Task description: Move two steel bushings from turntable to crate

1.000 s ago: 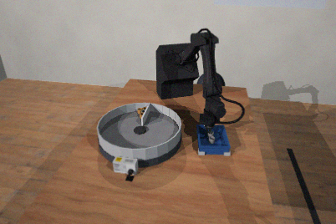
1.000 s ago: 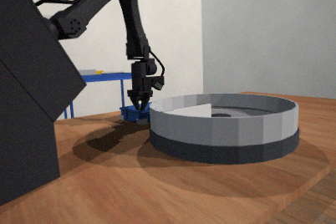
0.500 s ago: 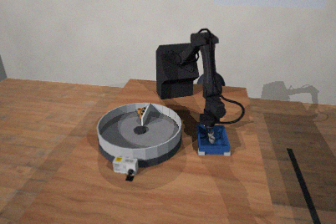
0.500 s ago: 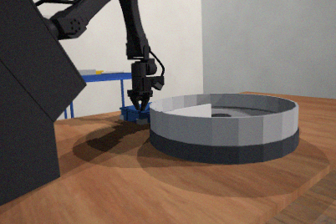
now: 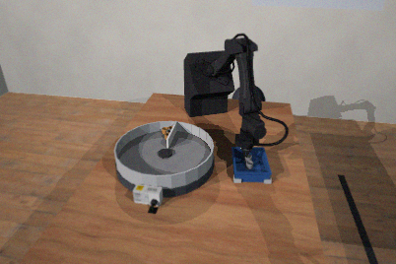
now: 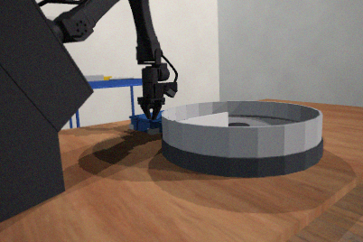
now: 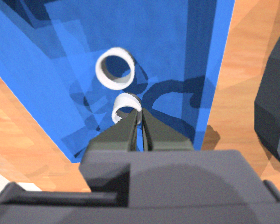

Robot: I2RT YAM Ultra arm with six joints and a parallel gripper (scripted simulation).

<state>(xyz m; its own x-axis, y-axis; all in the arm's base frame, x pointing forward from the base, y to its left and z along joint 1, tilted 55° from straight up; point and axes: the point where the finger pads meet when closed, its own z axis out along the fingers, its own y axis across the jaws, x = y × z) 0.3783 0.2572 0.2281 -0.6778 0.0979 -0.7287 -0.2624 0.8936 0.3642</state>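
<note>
The blue crate lies 40 mm to the left of my hand, 40 mm ahead of it and 10 mm below it. From my hand the other things lie so: grey turntable (290 mm to the right, 200 mm ahead, 20 mm above).
</note>
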